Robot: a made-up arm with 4 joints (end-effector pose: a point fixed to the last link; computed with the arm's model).
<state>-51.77 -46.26 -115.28 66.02</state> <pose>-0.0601 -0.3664 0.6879 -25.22 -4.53 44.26</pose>
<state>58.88 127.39 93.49 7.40</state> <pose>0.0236 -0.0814 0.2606 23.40 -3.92 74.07</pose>
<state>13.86 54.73 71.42 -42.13</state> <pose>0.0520 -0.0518 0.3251 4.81 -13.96 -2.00</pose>
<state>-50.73 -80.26 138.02 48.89</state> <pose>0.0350 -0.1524 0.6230 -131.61 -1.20 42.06</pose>
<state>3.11 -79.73 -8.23 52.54</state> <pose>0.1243 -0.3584 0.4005 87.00 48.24 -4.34</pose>
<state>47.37 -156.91 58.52 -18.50</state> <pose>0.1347 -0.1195 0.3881 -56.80 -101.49 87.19</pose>
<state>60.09 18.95 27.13 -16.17</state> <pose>0.1188 -0.1554 0.4814 -18.79 44.17 -6.62</pose>
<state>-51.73 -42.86 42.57 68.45</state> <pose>-0.0118 -0.2248 0.3421 134.49 -37.70 46.52</pose>
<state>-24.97 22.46 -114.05 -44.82</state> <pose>-0.3001 -0.0979 0.7063 -136.41 -30.68 -83.97</pose>
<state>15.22 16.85 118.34 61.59</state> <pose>-0.0085 0.0742 0.4590 150.96 -42.87 13.25</pose>
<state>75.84 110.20 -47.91 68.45</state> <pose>-0.0964 -0.0134 0.6807 -58.63 -0.14 83.39</pose>
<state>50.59 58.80 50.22 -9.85</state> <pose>0.0575 -0.1058 0.4154 -1.85 6.87 13.58</pose>
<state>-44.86 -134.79 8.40 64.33</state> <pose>0.1251 -0.2734 0.2290 141.44 63.01 2.01</pose>
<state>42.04 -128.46 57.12 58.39</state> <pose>0.1245 -0.1797 0.4122 84.19 28.66 -150.30</pose>
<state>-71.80 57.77 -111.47 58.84</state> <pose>-0.2764 0.0735 0.1378 -59.67 -63.70 -60.15</pose>
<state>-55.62 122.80 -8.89 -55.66</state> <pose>-0.0928 -0.1815 0.1449 21.12 121.25 129.16</pose>
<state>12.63 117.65 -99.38 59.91</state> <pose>-0.2989 0.0076 0.2188 -119.93 -61.14 -15.37</pose>
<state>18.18 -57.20 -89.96 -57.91</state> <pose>0.3984 -0.4067 0.5616 -112.25 28.37 30.43</pose>
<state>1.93 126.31 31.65 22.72</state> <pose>-0.0267 -0.1663 0.3576 -40.60 -87.44 55.92</pose>
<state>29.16 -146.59 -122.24 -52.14</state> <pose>0.1279 -0.3555 -0.0213 -36.10 50.09 92.86</pose>
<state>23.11 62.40 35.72 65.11</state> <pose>-0.0298 -0.1576 0.4711 43.23 -27.07 64.78</pose>
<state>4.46 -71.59 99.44 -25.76</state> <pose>0.1611 -0.0021 0.5206 105.22 72.83 -51.08</pose>
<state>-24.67 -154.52 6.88 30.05</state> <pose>0.0488 -0.2387 0.2261 111.99 107.49 -8.27</pose>
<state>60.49 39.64 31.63 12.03</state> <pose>0.1019 -0.1237 0.4951 4.78 24.89 12.21</pose>
